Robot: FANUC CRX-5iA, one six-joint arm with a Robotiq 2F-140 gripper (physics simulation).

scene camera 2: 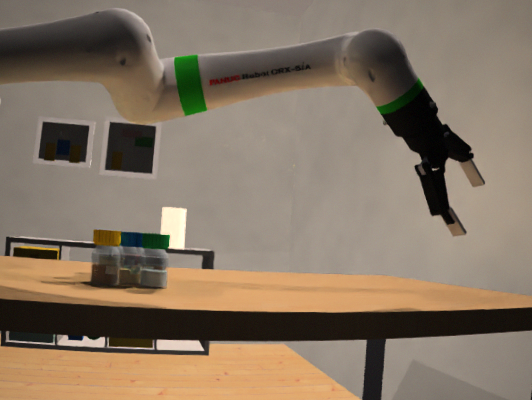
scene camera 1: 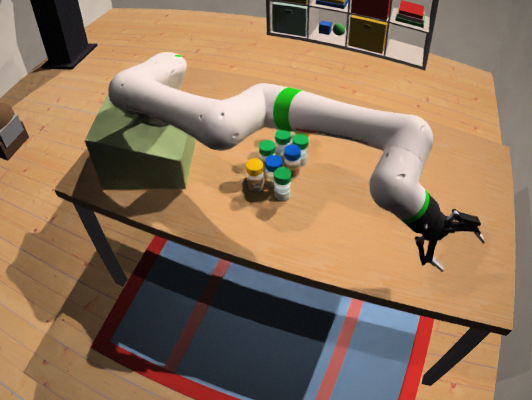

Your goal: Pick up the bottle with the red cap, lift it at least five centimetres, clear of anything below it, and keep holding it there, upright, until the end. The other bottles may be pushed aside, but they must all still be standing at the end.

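Frame: origin at the arm's base, x back, y left, z down, level; centimetres.
Seen in the pictures: gripper, fingertip midpoint: [scene camera 2: 470, 208] [scene camera 1: 462, 253].
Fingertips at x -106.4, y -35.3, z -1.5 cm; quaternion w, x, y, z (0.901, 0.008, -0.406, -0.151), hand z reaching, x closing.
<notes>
Pixels of each thing's middle, then the offset from my fingertips to it. "spot": a spot on its surface instead.
- front yellow-capped bottle, body centre: [scene camera 2: 105, 257] [scene camera 1: 255, 175] dz +13.6, dx +67.0, dy +25.0 cm
- front green-capped bottle, body centre: [scene camera 2: 154, 260] [scene camera 1: 282, 184] dz +13.6, dx +57.4, dy +23.6 cm
- yellow cap, body centre: [scene camera 1: 302, 130] dz +9.6, dx +56.1, dy +46.8 cm
- wooden table's dark front edge, surface spot: [scene camera 2: 280, 325] spot: dz +20.9, dx +42.0, dy -5.2 cm
The bottle with the red cap cannot be made out in either view; the arm [scene camera 1: 340, 112] covers the back of the bottle group in scene camera 1. Standing close together are a front yellow-capped bottle [scene camera 1: 255, 176] [scene camera 2: 106, 260], a front green-capped bottle [scene camera 1: 282, 185] [scene camera 2: 154, 262], two blue-capped bottles [scene camera 1: 273, 164] [scene camera 1: 292, 156], and several green-capped bottles [scene camera 1: 267, 148] [scene camera 1: 283, 138] [scene camera 1: 300, 143] behind. A sliver of another yellow cap [scene camera 1: 305, 134] shows under the arm. My gripper [scene camera 1: 460, 251] [scene camera 2: 469, 207] is open and empty, high above the table's right end, far from the bottles, tilted.
The green pedestal block [scene camera 1: 142, 160] stands at the table's left end under the arm's base. The wooden table's dark front edge [scene camera 1: 280, 277] [scene camera 2: 280, 325] runs along the near side. A shelf unit [scene camera 1: 268, 20] [scene camera 2: 208, 260] stands beyond the table.
</notes>
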